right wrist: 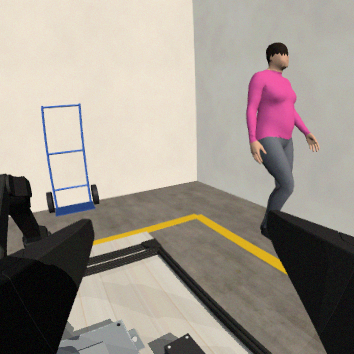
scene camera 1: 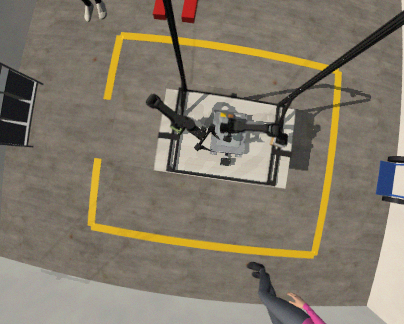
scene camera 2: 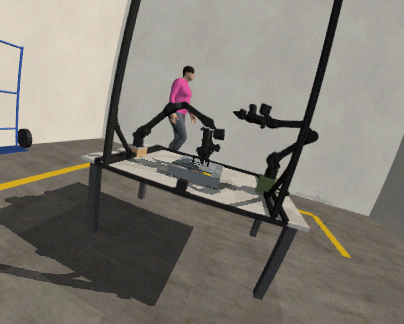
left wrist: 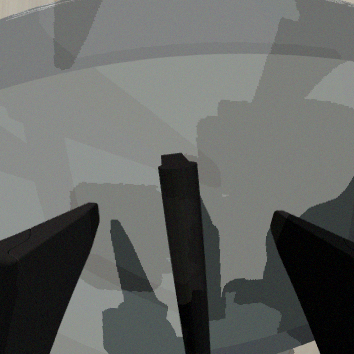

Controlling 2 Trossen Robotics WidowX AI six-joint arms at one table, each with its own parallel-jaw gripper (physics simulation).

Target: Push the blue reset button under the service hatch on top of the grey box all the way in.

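Note:
The grey box (scene camera 1: pixel 237 146) (scene camera 2: pixel 186 177) (right wrist: pixel 102 341) sits mid-table. Its service hatch (left wrist: pixel 150 100) appears to lie flat; a black handle bar (left wrist: pixel 179 192) stands out from it. My left gripper (scene camera 1: pixel 227 136) (scene camera 2: pixel 201 161) (left wrist: pixel 187 216) points down low over the hatch. It is open, its fingers on either side of the bar, with gaps on both sides. My right gripper (scene camera 1: pixel 213 142) (scene camera 2: pixel 238 114) (right wrist: pixel 180 224) is open, empty and raised above the box. The blue reset button does not show in any view; the area under the hatch is hidden.
A small black block (scene camera 1: pixel 226 161) (right wrist: pixel 186 345) is beside the box. Black frame bars (scene camera 1: pixel 225 178) edge the table, with tall posts (scene camera 2: pixel 122 75) (scene camera 2: pixel 322 75) rising from it. A person in pink (scene camera 2: pixel 181 95) (right wrist: pixel 272 105) and a blue hand truck (right wrist: pixel 83 150) are beyond the table.

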